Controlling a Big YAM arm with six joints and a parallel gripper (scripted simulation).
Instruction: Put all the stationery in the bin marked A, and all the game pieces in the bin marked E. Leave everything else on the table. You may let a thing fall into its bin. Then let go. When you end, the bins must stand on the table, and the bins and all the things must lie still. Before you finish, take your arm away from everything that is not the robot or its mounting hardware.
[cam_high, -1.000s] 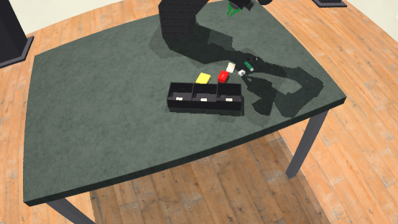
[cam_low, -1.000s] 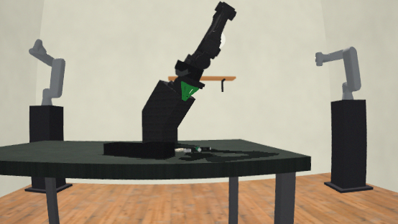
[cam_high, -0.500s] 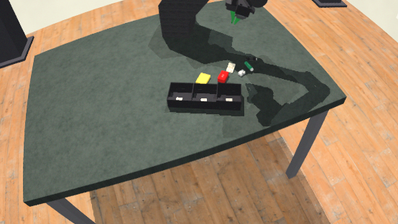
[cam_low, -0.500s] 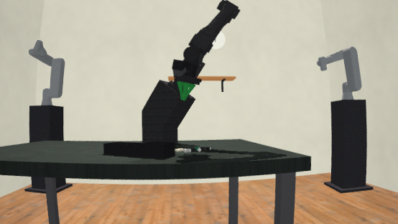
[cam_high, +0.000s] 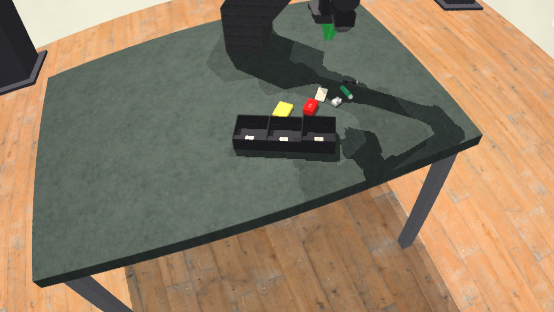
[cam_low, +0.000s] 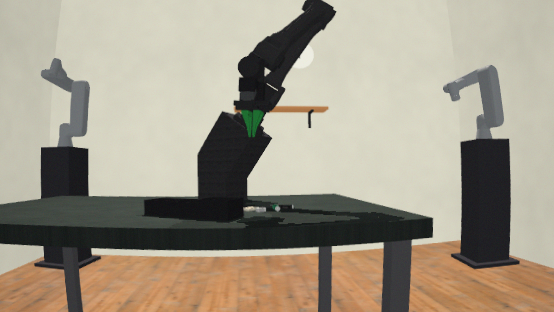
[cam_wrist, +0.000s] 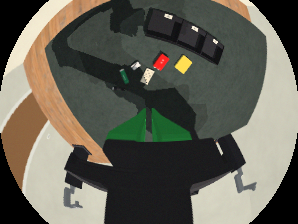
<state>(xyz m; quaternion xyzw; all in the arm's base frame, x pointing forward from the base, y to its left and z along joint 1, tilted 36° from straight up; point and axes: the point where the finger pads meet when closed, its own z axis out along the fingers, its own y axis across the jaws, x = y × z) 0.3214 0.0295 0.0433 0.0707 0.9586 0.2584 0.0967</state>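
Right now my hand is 19 cm above the bin row, 14 cm to the left of it and 12 cm short of it. From my hand the other things lie so: grey piece 21 cm below, 3 cm to the left, 2 cm ahead; then red block 21 cm below, 5 cm to the right, 2 cm ahead; then white die 21 cm below, 2 cm behind, 1 cm to the right.
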